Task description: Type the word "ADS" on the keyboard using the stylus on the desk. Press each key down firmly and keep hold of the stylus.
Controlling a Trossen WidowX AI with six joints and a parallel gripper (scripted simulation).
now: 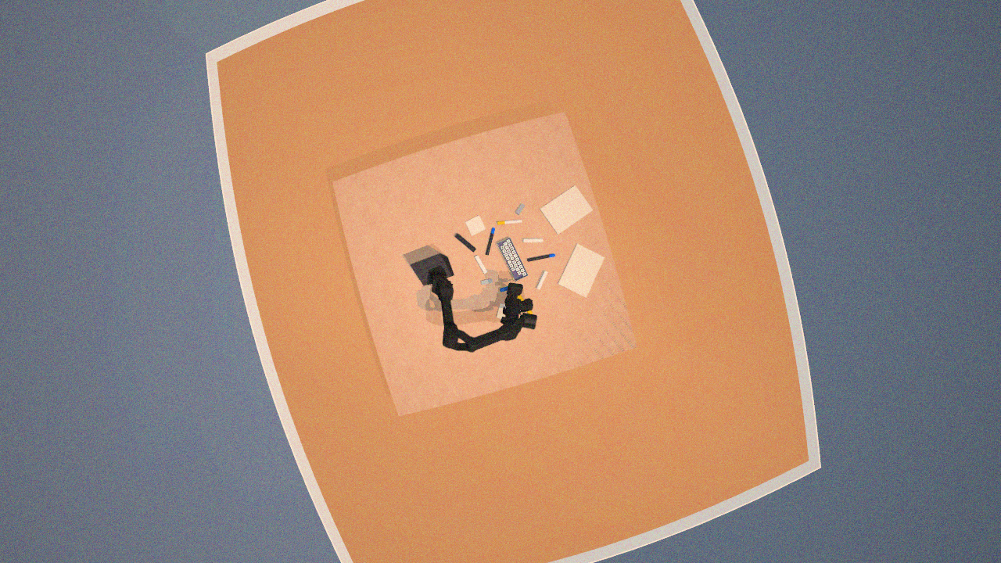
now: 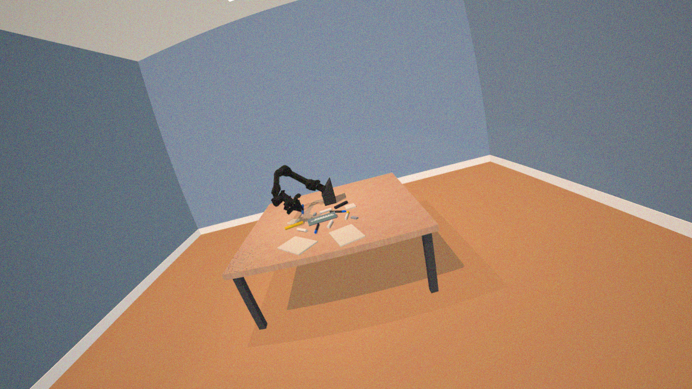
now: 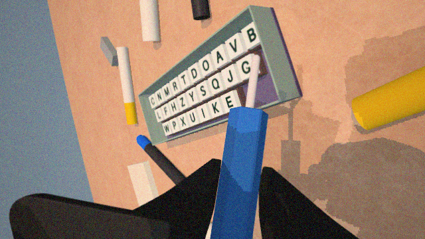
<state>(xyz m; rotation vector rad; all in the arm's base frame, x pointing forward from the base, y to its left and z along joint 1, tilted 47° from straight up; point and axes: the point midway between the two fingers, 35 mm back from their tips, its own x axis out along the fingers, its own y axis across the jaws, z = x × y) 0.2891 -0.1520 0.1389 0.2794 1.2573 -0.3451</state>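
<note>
Right now the yellow cylinder is 20 mm ahead of my gripper tip, 90 mm to the right of it and 80 mm below it. The rest, counted from my gripper tip: small white pad 60 mm behind, 350 mm to the left, 90 mm below; grey piece 110 mm behind, 70 mm to the left, 90 mm below.
</note>
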